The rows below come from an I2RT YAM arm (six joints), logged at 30 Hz.
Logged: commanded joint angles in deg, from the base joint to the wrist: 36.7, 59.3, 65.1, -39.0, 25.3, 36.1; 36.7, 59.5, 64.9, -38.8, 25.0, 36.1; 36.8, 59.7, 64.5, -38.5, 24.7, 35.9; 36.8, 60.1, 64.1, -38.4, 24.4, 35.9; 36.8, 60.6, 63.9, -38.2, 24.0, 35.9; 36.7, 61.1, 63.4, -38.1, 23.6, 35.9; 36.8, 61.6, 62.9, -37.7, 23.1, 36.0; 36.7, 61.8, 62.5, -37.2, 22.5, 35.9; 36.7, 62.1, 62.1, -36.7, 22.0, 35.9; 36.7, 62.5, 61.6, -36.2, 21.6, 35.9; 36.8, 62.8, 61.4, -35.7, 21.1, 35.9; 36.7, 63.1, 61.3, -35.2, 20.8, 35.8; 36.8, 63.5, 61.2, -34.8, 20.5, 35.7; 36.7, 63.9, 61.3, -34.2, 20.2, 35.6; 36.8, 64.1, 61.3, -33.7, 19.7, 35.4; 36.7, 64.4, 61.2, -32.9, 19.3, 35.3; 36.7, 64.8, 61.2, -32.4, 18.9, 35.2; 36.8, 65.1, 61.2, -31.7, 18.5, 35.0
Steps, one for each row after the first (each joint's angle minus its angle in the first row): 0.0, 0.2, -0.2, 0.2, -0.3, 0.0; 0.1, 0.4, -0.6, 0.5, -0.6, -0.2; 0.1, 0.8, -1.0, 0.6, -0.9, -0.2; 0.1, 1.3, -1.2, 0.8, -1.3, -0.2; 0.0, 1.8, -1.7, 0.9, -1.7, -0.2; 0.1, 2.3, -2.2, 1.3, -2.2, -0.1; 0.0, 2.5, -2.6, 1.8, -2.8, -0.2; 0.0, 2.8, -3.0, 2.3, -3.3, -0.2; 0.0, 3.2, -3.5, 2.8, -3.7, -0.2; 0.1, 3.5, -3.7, 3.3, -4.2, -0.2; 0.0, 3.8, -3.8, 3.8, -4.5, -0.3; 0.1, 4.2, -3.9, 4.2, -4.8, -0.4; 0.0, 4.6, -3.8, 4.8, -5.1, -0.5; 0.1, 4.8, -3.8, 5.3, -5.6, -0.7; 0.0, 5.1, -3.9, 6.1, -6.0, -0.8; 0.0, 5.5, -3.9, 6.6, -6.4, -0.9; 0.1, 5.8, -3.9, 7.3, -6.8, -1.1
